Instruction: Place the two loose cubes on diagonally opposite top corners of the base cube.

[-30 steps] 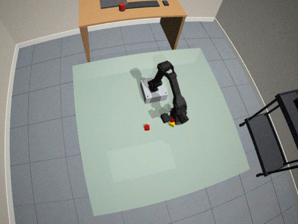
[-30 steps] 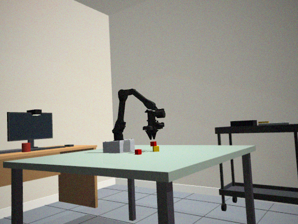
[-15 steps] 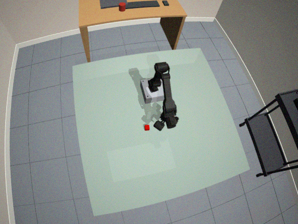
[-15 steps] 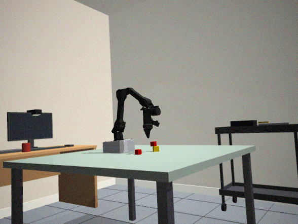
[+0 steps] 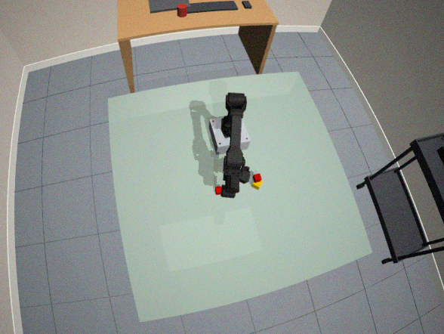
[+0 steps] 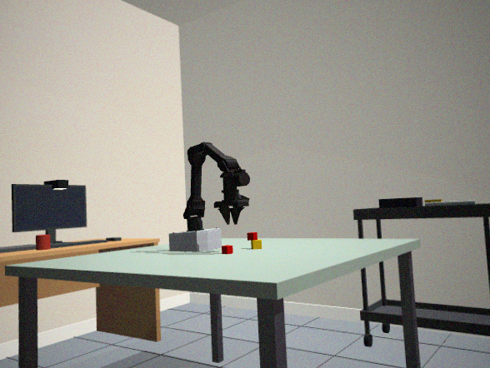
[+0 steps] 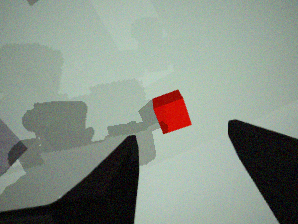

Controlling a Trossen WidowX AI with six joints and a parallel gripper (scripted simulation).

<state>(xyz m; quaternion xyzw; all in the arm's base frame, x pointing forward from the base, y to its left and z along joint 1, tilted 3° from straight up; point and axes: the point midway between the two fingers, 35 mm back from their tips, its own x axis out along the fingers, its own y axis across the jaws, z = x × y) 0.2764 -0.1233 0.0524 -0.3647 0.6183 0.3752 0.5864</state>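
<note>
The yellow base cube is 3 cm ahead of my gripper tip, 17 cm to the left of it and 10 cm below it.
</note>
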